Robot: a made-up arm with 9 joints. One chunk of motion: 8 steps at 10 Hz.
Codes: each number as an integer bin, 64 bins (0 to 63) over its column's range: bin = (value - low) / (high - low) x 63, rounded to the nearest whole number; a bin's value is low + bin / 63 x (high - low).
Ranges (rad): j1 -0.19..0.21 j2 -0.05..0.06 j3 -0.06..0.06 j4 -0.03..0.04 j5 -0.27..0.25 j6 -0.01..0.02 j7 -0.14..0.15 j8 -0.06..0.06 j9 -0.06..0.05
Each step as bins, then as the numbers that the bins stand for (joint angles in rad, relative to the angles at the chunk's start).
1 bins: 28 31 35 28 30 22 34 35 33
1 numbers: -0.0122 0.0041 0.0067 0.0011 -0.0224 0.0005 0.0165 0.0067 -0.0024
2 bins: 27 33 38 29 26 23 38 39 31
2 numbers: -0.0186 0.0076 0.0124 0.0022 -0.0554 0.0010 0.0349 0.0143 -0.0059
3 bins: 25 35 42 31 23 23 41 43 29
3 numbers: -0.0313 0.0111 0.0200 0.0044 -0.0802 0.0010 0.0487 0.0219 -0.0094
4 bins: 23 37 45 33 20 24 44 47 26
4 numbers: -0.0440 0.0146 0.0257 0.0067 -0.1049 0.0014 0.0625 0.0295 -0.0146
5 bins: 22 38 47 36 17 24 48 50 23
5 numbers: -0.0503 0.0163 0.0295 0.0100 -0.1297 0.0014 0.0810 0.0352 -0.0198
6 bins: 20 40 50 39 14 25 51 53 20
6 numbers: -0.0630 0.0198 0.0352 0.0133 -0.1544 0.0019 0.0948 0.0410 -0.0251
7 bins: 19 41 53 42 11 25 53 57 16
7 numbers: -0.0694 0.0216 0.0410 0.0167 -0.1792 0.0019 0.1040 0.0486 -0.0321
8 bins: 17 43 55 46 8 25 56 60 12
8 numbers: -0.0821 0.0251 0.0448 0.0211 -0.2040 0.0019 0.1178 0.0543 -0.0390
